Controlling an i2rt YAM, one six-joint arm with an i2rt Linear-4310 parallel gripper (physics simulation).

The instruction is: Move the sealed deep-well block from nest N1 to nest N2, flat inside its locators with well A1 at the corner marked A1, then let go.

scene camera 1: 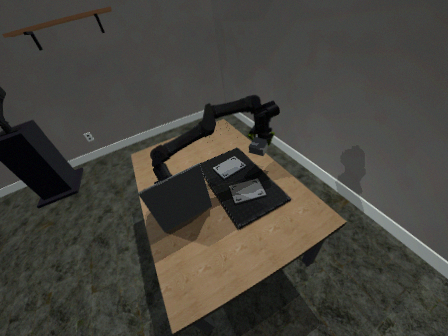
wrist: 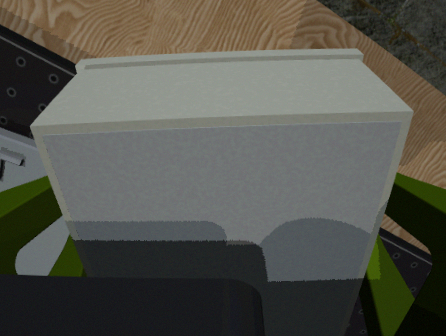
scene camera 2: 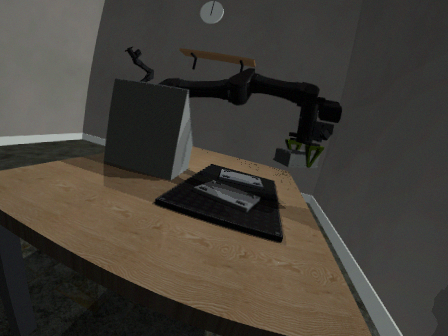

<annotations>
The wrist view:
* my gripper: 223, 167
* grey deep-well block: 272, 167, held by my gripper
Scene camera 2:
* my gripper: 300, 163
</annotations>
